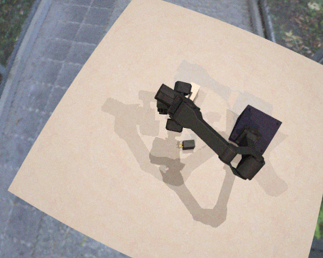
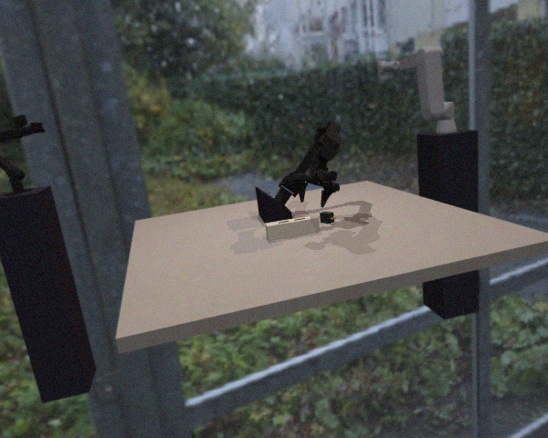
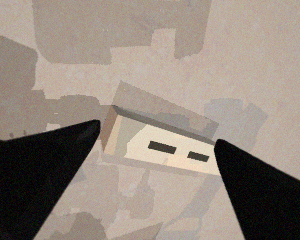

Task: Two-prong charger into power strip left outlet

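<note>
The black two-prong charger is 100 mm to the left of my gripper tip, 100 mm behind it and 90 mm below it.
</note>
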